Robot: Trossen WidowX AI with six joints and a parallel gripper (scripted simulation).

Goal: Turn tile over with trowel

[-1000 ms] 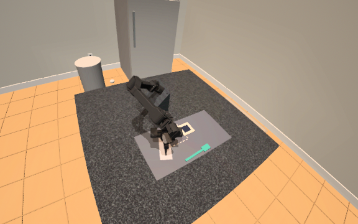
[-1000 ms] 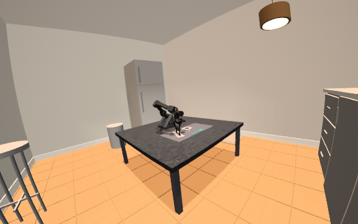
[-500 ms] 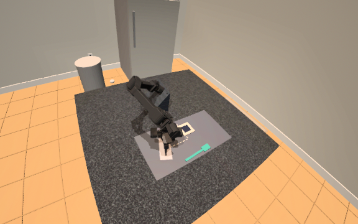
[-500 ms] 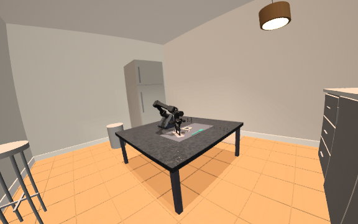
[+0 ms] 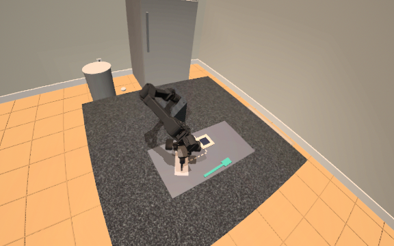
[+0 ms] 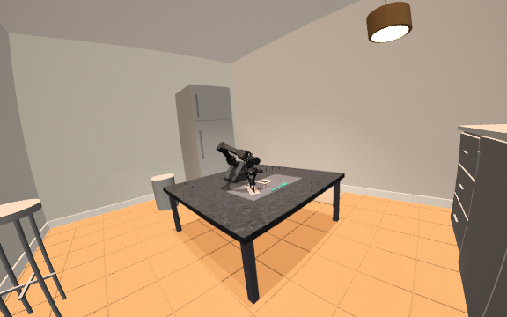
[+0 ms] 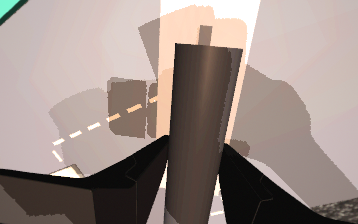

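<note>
Right now the teal trowel is 180 mm to the left of my gripper tip, 160 mm ahead of it and 60 mm below it. The rest, counted from my gripper tip: grey mat: 160 mm to the left, 80 mm below, 20 mm ahead; cream tile: 210 mm to the left, 60 mm below, 50 mm behind.
</note>
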